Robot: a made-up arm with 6 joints. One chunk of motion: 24 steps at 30 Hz.
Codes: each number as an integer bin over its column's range. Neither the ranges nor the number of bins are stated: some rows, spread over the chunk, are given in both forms.
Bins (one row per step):
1: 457 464 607 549 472 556
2: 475 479 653 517 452 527
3: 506 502 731 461 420 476
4: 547 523 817 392 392 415
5: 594 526 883 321 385 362
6: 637 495 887 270 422 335
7: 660 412 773 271 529 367
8: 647 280 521 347 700 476
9: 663 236 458 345 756 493
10: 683 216 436 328 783 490
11: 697 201 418 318 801 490
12: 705 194 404 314 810 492
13: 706 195 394 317 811 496
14: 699 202 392 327 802 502
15: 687 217 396 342 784 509
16: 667 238 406 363 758 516
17: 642 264 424 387 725 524
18: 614 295 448 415 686 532
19: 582 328 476 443 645 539
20: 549 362 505 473 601 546
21: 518 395 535 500 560 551
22: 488 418 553 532 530 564
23: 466 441 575 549 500 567
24: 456 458 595 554 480 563
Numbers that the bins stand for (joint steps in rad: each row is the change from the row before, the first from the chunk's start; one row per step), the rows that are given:
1: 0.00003 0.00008 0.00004 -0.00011 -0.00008 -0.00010
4: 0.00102 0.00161 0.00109 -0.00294 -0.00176 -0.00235
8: 0.00212 -0.00471 -0.00039 -0.00375 0.00471 -0.00138
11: 0.00267 -0.00677 -0.00091 -0.00427 0.00684 -0.00115
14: 0.00270 -0.00674 -0.00104 -0.00411 0.00686 -0.00096
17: 0.00207 -0.00513 -0.00088 -0.00303 0.00524 -0.00061
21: 0.00070 -0.00172 -0.00032 -0.00099 0.00177 -0.00018
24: 0.00002 -0.00008 -0.00002 -0.00002 0.00009 0.00002
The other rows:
2: 0.00023 0.00047 0.00027 -0.00068 -0.00050 -0.00056
3: 0.00057 0.00107 0.00066 -0.00169 -0.00117 -0.00138
5: 0.00154 0.00169 0.00142 -0.00422 -0.00191 -0.00320
6: 0.00201 0.00088 0.00144 -0.00514 -0.00113 -0.00363
7: 0.00227 -0.00128 0.00087 -0.00512 0.00112 -0.00312
9: 0.00230 -0.00586 -0.00071 -0.00378 0.00589 -0.00110
10: 0.00252 -0.00638 -0.00082 -0.00409 0.00646 -0.00115
12: 0.00276 -0.00695 -0.00098 -0.00434 0.00703 -0.00112
13: 0.00277 -0.00692 -0.00103 -0.00429 0.00705 -0.00106
15: 0.00256 -0.00635 -0.00102 -0.00384 0.00648 -0.00085
16: 0.00234 -0.00581 -0.00097 -0.00346 0.00593 -0.00074
18: 0.00176 -0.00432 -0.00076 -0.00252 0.00442 -0.00048
19: 0.00141 -0.00346 -0.00062 -0.00202 0.00356 -0.00037
20: 0.00105 -0.00258 -0.00047 -0.00148 0.00263 -0.00026
22: 0.00037 -0.00112 -0.00023 -0.00041 0.00114 0.00003
23: 0.00013 -0.00052 -0.00012 -0.00011 0.00051 0.00008

